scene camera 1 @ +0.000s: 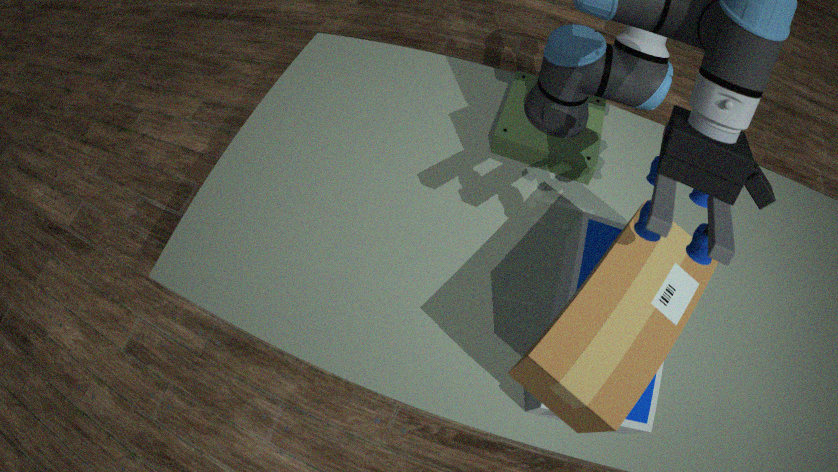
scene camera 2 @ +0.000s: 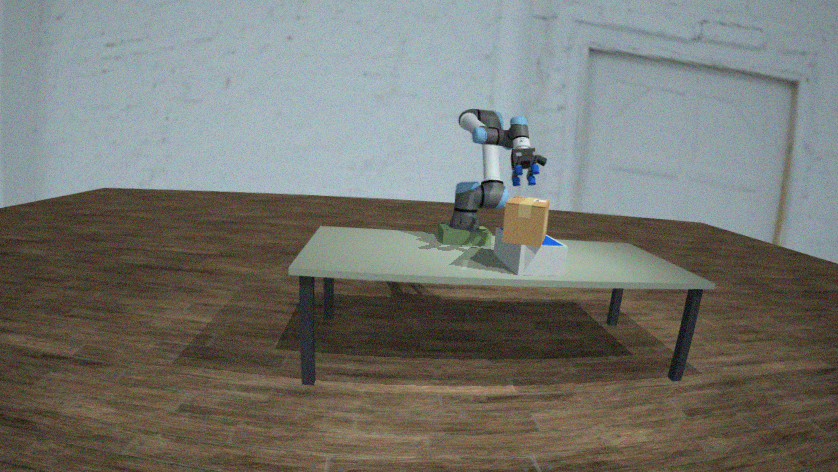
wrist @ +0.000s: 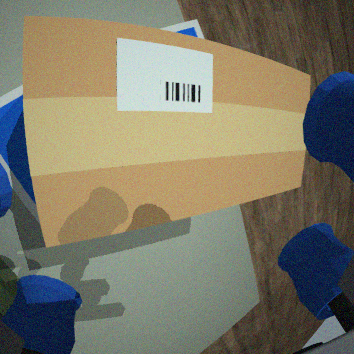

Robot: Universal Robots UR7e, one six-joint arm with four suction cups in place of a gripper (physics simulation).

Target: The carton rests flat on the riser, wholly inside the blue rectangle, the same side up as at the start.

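Seen in the pictures: hand at its tool point: (scene camera 1: 676,214) (scene camera 2: 525,179) (wrist: 169,229); arm's base at its link origin: (scene camera 1: 555,113) (scene camera 2: 464,227).
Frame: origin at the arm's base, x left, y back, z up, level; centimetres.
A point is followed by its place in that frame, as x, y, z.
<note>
The brown carton (scene camera 1: 615,328) {5.3, -55.1, 20.9} (scene camera 2: 523,221) {0.3, -64.0, 14.4} (wrist: 150,130) {12.4, -45.5, 20.9} lies on the white riser (scene camera 1: 642,427) {18.1, -66.5, 5.6} (scene camera 2: 548,260) {12.1, -66.2, -0.1}, with its tape and barcode label facing up. It is turned askew to the blue rectangle (scene camera 1: 598,243) {7.6, -35.1, 5.6} (scene camera 2: 551,240) {18.6, -55.7, 5.6} (wrist: 11,117) {20.9, -36.0, 5.6} and reaches past its edges. The carton's near end overhangs the riser in both scene views. Blue shows at two corners beside the carton; the rest is hidden under it. My gripper (scene camera 1: 675,209) {10.9, -41.5, 29.0} (scene camera 2: 525,175) {10.9, -41.5, 29.0} (wrist: 175,222) {10.9, -41.5, 29.0}, with four blue suction cups pointing down, is open and holds nothing. A gap separates the cups from the carton in scene camera 2.
The riser stands near the front edge of the grey-green table (scene camera 1: 328,175) {-48.3, -22.7, -6.4} (scene camera 2: 381,257) {-47.9, -37.7, -6.4}. The arm's green base (scene camera 1: 507,137) {-10.9, -10.3, 0.0} (scene camera 2: 448,234) {-11.5, -10.6, -1.7} stands behind and left of the riser. Shadows of the arm and carton fall on the table.
</note>
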